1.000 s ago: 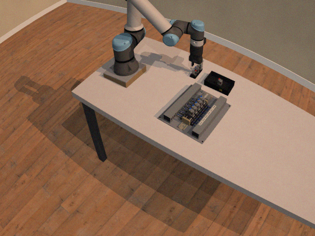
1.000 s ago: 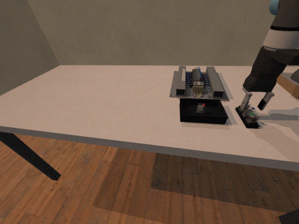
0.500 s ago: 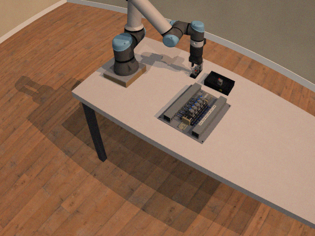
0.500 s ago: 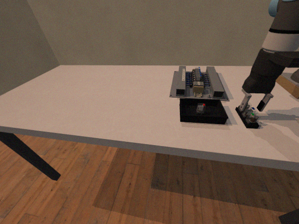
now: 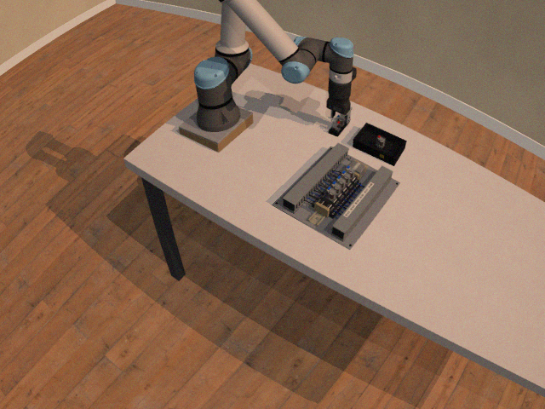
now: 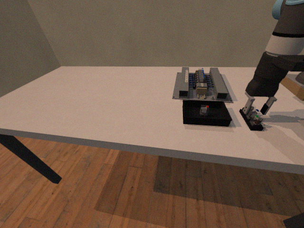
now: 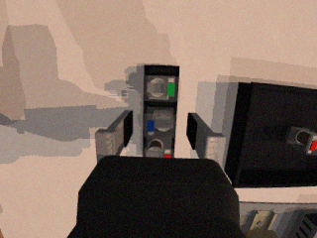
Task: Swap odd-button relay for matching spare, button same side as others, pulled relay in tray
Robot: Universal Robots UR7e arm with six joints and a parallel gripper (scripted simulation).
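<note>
Right now the black spare holder is 5 cm below my hand. Round my hand: black tray: 16 cm ahead, 4 cm to the right, 4 cm below; then green-button relay: 3 cm to the left, 3 cm below.
</note>
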